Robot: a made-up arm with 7 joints. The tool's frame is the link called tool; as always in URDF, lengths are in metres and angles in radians.
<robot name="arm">
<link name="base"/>
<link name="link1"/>
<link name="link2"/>
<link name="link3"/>
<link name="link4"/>
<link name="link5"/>
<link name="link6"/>
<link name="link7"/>
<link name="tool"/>
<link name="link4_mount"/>
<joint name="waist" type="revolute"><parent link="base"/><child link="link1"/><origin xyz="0.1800 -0.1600 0.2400"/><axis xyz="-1 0 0"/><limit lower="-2.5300" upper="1.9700" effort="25" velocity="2.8"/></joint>
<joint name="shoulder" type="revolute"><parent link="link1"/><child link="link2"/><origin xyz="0.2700 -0.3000 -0.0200"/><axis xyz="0 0 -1"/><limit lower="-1.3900" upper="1.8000" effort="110" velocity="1.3"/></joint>
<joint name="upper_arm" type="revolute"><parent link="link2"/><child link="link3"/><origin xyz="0.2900 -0.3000 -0.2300"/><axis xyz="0.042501 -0.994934 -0.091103"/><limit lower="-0.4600" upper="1.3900" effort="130" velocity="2"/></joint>
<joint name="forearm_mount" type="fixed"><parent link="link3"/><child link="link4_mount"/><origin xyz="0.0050 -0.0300 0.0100"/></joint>
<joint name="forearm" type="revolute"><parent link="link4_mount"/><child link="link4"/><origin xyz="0.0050 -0.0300 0.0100"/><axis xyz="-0.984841 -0.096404 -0.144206"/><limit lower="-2.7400" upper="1.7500" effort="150" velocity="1.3"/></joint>
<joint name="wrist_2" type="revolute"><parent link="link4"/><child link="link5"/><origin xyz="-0.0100 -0.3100 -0.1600"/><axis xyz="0.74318 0.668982 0.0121"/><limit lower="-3.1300" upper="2.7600" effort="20" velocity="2.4"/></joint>
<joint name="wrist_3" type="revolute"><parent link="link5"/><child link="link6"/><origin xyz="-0.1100 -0.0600 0.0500"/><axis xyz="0.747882 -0.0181 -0.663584"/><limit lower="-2.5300" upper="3.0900" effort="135" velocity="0.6"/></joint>
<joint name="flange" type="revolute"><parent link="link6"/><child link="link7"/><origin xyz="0.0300 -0.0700 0.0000"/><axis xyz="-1 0 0"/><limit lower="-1.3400" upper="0.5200" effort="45" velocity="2.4"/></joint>
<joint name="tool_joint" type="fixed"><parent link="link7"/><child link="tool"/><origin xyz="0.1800 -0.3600 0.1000" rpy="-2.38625 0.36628 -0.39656"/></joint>
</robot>
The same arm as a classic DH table. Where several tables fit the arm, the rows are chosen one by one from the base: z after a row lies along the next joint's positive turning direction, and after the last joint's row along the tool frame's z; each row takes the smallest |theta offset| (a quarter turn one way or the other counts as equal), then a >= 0, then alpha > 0; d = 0 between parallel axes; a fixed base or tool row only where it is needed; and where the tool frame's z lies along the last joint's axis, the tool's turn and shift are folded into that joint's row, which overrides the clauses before.
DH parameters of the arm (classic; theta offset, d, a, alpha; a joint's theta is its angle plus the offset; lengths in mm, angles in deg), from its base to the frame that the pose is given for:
base (fixed): -90.00 240.0 160.0 90.00
waist: 0.00 -450.0 300.0 90.00
shoulder: 87.55 221.4 -276.9 84.77
upper_arm: -82.01 372.4 24.1 -86.15
forearm: 14.68 -314.5 -203.4 -142.95
wrist_2: 65.43 -543.3 8.3 -57.61
wrist_3: 52.33 -66.4 70.0 -138.41
flange: -48.72 -215.9 171.5 91.39
tool (fixed): -59.48 -332.1 0.0 0.00
Joint limits (deg, base to tool): -144.96..112.87 -79.64..103.13 -26.36..79.64 -156.99..100.27 -179.34..158.14 -144.96..177.04 -76.78..29.79

